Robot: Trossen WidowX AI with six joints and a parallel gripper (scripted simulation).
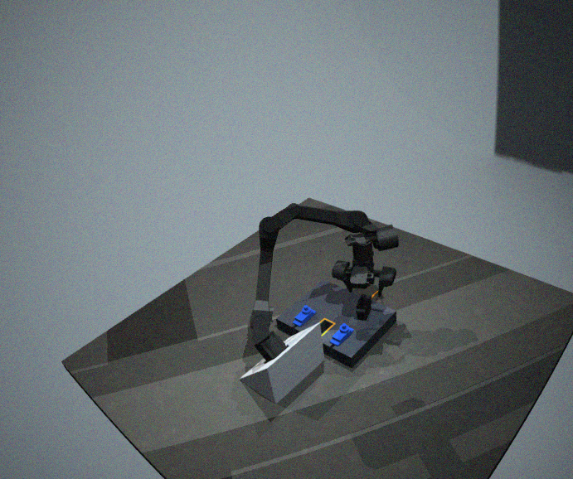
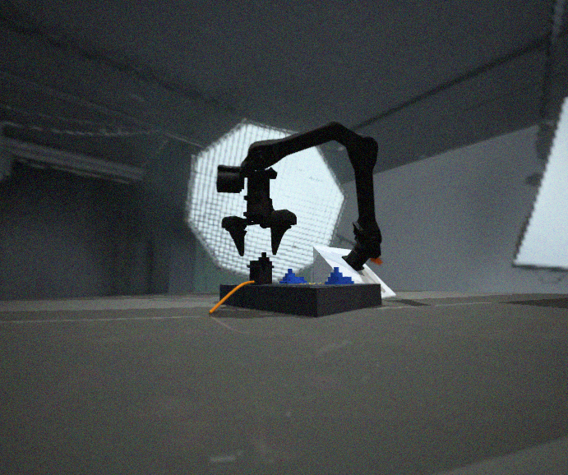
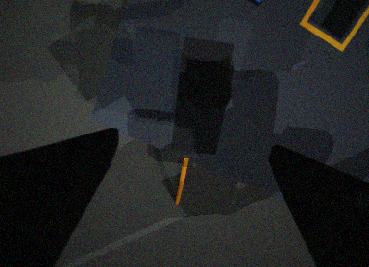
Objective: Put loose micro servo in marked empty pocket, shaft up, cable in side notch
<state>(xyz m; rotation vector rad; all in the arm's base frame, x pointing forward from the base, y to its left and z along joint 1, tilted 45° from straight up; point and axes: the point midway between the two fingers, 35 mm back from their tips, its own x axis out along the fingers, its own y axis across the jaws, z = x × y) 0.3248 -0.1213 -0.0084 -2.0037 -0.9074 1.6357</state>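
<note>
The deck lies 20 mm behind my gripper tip, 70 mm to the left of it and 90 mm below it.
</note>
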